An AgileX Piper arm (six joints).
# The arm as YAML. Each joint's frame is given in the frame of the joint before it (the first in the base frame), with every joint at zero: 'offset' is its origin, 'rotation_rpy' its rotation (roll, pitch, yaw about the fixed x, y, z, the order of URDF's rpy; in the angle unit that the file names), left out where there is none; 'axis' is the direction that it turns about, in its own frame. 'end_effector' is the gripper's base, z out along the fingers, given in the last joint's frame.
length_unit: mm
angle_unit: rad
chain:
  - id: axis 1
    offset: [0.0, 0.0, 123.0]
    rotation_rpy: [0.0, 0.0, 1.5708]
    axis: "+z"
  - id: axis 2
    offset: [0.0, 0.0, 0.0]
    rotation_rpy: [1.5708, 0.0, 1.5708]
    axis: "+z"
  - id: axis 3
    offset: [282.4, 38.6, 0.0]
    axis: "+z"
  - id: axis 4
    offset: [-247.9, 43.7, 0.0]
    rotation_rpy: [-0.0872, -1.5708, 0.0]
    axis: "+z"
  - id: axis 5
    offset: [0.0, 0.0, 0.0]
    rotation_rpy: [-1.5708, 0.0, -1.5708]
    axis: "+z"
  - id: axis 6
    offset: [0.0, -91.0, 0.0]
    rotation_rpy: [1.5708, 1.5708, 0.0]
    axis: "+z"
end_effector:
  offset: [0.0, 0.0, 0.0]
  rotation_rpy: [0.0, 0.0, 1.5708]
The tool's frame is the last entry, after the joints.
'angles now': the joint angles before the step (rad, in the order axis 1, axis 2, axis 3, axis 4, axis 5, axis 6). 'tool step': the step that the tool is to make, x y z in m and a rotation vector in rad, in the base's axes. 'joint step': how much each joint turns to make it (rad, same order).
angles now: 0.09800, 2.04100, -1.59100, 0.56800, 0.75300, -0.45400
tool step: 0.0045, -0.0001, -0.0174, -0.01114, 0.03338, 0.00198
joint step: -0.00012, 0.04194, -0.00591, -0.00793, -0.00196, -0.00016
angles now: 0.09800, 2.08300, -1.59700, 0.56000, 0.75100, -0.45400
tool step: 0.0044, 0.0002, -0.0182, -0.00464, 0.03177, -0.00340
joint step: 0.00004, 0.04394, -0.00571, 0.00011, -0.00721, -0.00013
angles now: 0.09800, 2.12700, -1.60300, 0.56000, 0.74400, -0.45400
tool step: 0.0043, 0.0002, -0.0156, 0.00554, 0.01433, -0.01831
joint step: -0.00010, 0.03696, -0.00108, 0.01497, -0.02585, -0.00102
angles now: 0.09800, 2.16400, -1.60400, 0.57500, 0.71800, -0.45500
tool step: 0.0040, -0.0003, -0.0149, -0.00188, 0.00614, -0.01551
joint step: 0.00000, 0.03482, -0.00080, 0.01002, -0.03102, -0.00503
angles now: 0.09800, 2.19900, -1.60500, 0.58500, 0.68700, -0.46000
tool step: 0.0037, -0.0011, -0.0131, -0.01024, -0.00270, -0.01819
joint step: 0.00010, 0.02989, 0.00014, -0.00002, -0.03807, 0.00009
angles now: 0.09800, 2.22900, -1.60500, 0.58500, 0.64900, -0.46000
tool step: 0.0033, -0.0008, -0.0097, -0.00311, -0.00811, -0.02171
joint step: 0.00008, 0.02296, -0.00003, 0.00791, -0.03699, 0.00016
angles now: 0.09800, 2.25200, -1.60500, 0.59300, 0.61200, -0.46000
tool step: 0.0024, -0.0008, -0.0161, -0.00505, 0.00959, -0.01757
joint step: -0.00004, 0.03583, 0.00026, 0.00709, -0.03106, -0.00113
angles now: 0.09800, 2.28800, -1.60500, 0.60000, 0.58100, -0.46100
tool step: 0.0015, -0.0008, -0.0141, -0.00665, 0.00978, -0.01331
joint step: 0.00005, 0.03120, -0.00026, 0.00293, -0.02498, 0.00012
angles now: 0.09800, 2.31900, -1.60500, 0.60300, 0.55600, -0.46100
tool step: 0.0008, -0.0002, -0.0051, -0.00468, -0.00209, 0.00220
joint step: 0.00003, 0.01199, -0.00095, 0.00503, -0.01105, -0.01201
